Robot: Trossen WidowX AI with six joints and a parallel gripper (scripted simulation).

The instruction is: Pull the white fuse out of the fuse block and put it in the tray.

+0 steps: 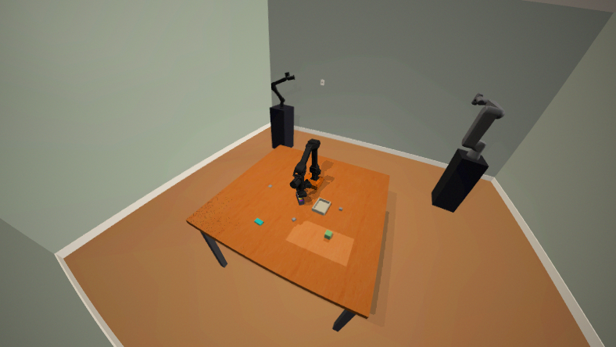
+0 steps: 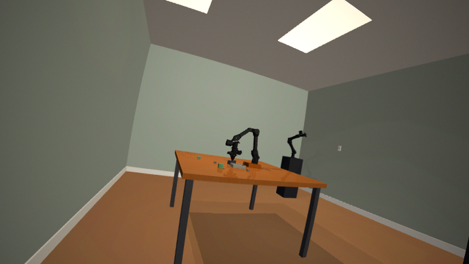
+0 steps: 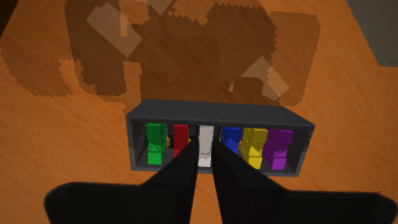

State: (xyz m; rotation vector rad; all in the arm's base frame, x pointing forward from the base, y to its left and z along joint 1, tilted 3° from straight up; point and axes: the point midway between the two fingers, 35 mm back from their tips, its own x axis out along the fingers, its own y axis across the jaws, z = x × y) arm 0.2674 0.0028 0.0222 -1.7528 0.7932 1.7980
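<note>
Right now the grey tray is 1 cm behind my gripper tip, 19 cm to the left of it and 3 cm below it. From my gripper tip the other things lie so: white fuse 1 cm below; green block 20 cm ahead, 34 cm to the left, 2 cm below; teal block 35 cm ahead, 12 cm to the right, 3 cm below.
</note>
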